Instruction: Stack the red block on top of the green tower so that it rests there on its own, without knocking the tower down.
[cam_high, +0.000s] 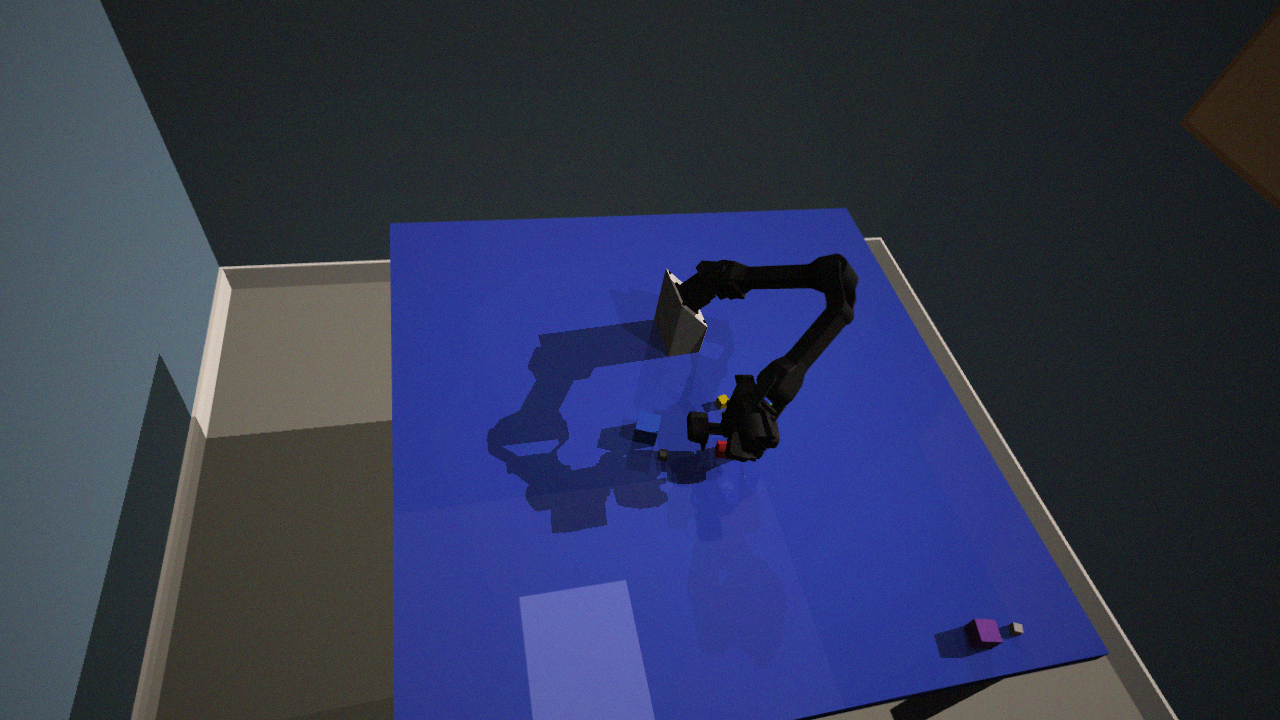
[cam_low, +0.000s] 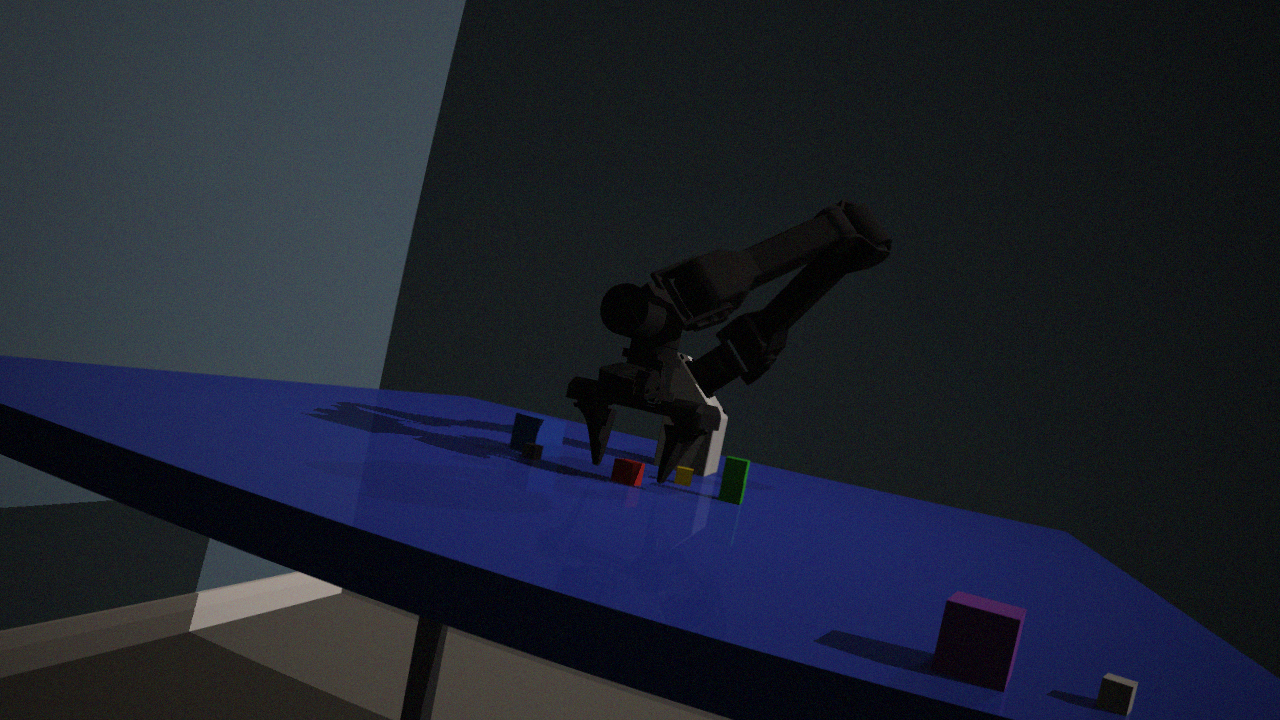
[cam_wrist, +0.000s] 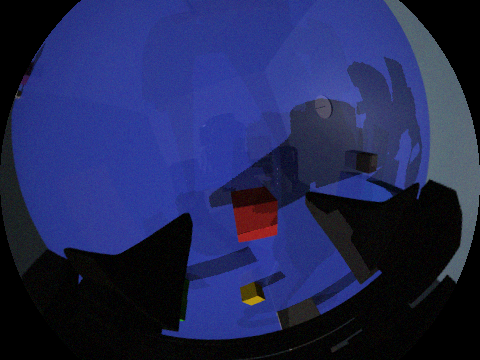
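Now: gripper tip right at the red block. The rest, counted from my gripper tip: tiny grey cube: 20 mm behind, 130 mm to the right; small yellow block: 120 mm behind, 50 mm to the left; blue block: 90 mm behind, 150 mm to the right, 10 mm above.
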